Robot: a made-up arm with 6 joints. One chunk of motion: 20 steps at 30 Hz.
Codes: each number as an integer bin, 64 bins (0 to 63) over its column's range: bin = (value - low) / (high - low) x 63, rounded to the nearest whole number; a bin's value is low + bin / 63 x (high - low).
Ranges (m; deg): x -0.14..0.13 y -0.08..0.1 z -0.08..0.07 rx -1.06..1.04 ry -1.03..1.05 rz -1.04..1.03
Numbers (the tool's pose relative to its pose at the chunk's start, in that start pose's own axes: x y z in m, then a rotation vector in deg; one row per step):
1: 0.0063 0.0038 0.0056 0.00 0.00 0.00
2: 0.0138 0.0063 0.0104 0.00 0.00 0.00
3: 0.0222 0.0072 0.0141 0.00 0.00 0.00
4: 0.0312 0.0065 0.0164 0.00 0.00 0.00
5: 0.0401 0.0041 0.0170 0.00 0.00 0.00
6: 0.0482 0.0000 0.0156 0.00 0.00 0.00
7: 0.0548 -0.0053 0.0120 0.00 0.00 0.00
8: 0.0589 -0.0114 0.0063 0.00 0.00 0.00
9: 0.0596 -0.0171 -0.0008 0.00 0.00 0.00
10: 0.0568 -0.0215 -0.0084 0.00 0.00 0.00
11: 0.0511 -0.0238 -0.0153 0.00 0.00 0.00
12: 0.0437 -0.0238 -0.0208 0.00 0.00 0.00
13: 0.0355 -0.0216 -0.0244 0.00 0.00 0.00
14: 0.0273 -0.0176 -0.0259 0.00 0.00 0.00
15: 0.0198 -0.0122 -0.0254 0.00 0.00 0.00
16: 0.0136 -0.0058 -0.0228 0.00 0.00 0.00
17: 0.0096 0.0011 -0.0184 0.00 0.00 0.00
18: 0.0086 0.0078 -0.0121 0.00 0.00 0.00
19: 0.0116 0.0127 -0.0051 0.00 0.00 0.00
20: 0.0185 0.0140 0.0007 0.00 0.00 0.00
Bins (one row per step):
1: 34 29 36 32 31 32
2: 36 30 38 32 31 32
3: 38 31 40 32 31 32
4: 40 30 40 32 31 32
5: 42 29 41 32 31 32
6: 44 28 40 32 31 32
7: 45 26 39 32 31 32
8: 46 24 36 32 31 32
9: 47 22 33 32 31 32
10: 46 20 30 32 31 32
11: 45 20 27 32 31 32
12: 43 20 25 32 31 32
13: 41 20 23 32 31 32
14: 39 22 23 32 31 32
15: 37 24 23 32 31 32
16: 36 26 24 32 31 32
17: 35 28 26 32 31 32
18: 35 31 29 32 31 32
19: 35 32 31 32 31 32
20: 37 33 34 32 31 32

